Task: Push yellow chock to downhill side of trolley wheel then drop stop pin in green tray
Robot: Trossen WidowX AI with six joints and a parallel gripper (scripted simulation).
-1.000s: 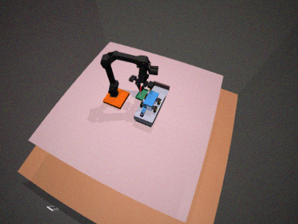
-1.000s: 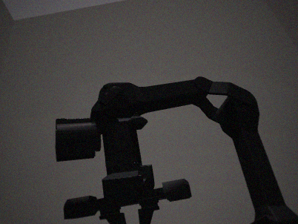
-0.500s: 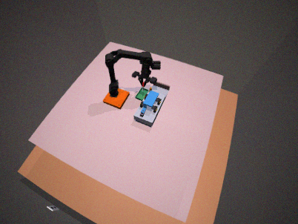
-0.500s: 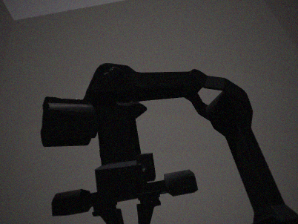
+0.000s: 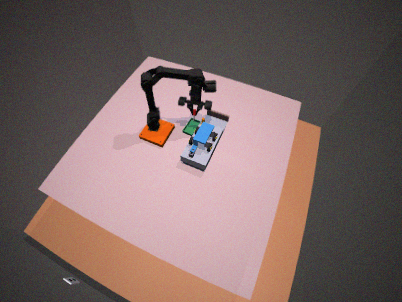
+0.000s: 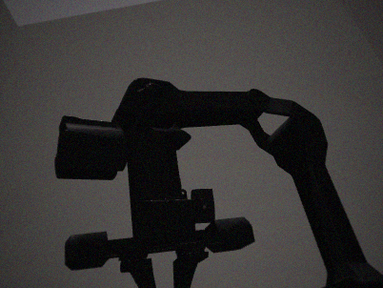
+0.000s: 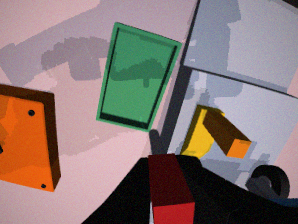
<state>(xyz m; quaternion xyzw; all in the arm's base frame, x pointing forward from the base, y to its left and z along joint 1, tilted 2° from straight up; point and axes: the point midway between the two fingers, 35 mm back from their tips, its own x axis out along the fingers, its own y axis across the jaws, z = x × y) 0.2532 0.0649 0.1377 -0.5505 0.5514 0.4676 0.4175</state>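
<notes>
My gripper tip is right at the stop pin. The rest, counted from my gripper tip: ramp: 13 cm to the right, 9 cm below, 8 cm ahead; then blue trolley: 12 cm to the right, 8 cm ahead, 3 cm below.
</notes>
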